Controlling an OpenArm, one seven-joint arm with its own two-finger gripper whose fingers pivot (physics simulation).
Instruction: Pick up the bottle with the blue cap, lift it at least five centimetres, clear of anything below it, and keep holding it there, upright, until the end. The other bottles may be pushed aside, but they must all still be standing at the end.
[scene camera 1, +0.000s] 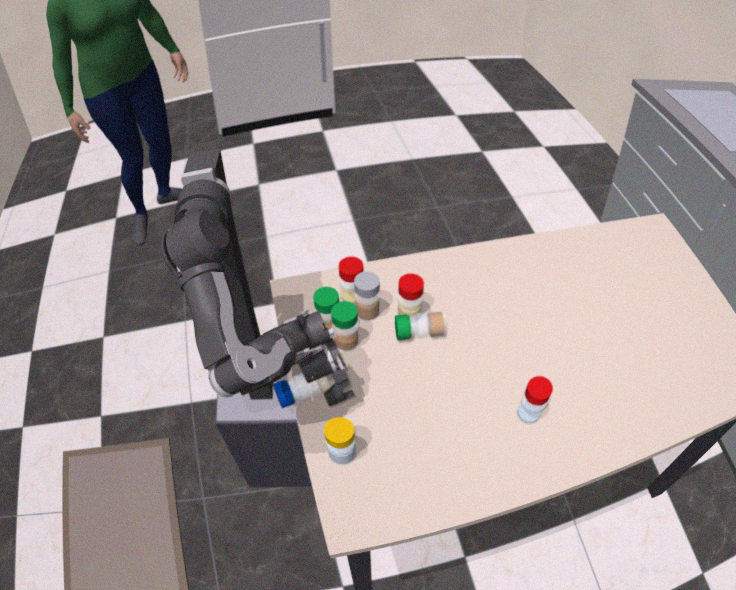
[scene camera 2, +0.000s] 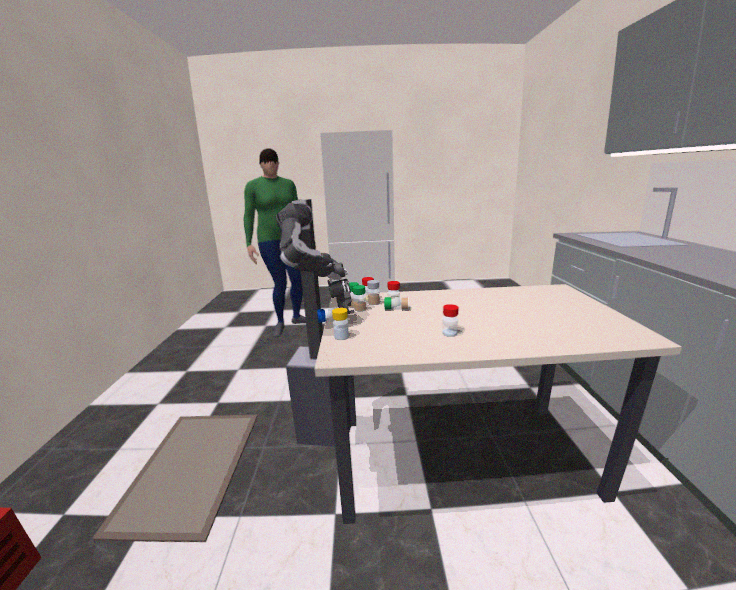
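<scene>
The bottle with the blue cap (scene camera 1: 297, 390) (scene camera 2: 325, 315) lies tipped over at the table's near left edge, its cap sticking out past the edge. My gripper (scene camera 1: 333, 381) (scene camera 2: 345, 306) is part open, low over the table beside this bottle's base end. The fingers partly hide the base, and no firm grip shows. A green-capped bottle (scene camera 1: 419, 325) (scene camera 2: 396, 303) lies on its side. A yellow-capped bottle (scene camera 1: 340, 441) (scene camera 2: 340, 324) stands near the gripper. A red-capped bottle (scene camera 1: 534, 399) (scene camera 2: 450, 320) stands alone to the right.
Behind the gripper stand a green-capped bottle (scene camera 1: 345, 325) (scene camera 2: 358, 298), another green-capped one (scene camera 1: 326, 301), a grey-capped one (scene camera 1: 366, 295) (scene camera 2: 373, 292) and two red-capped ones (scene camera 1: 350, 273) (scene camera 1: 410, 291). The table (scene camera 1: 491, 460) (scene camera 2: 522, 331) extends right. A person (scene camera 1: 110, 55) (scene camera 2: 270, 202) stands behind the arm.
</scene>
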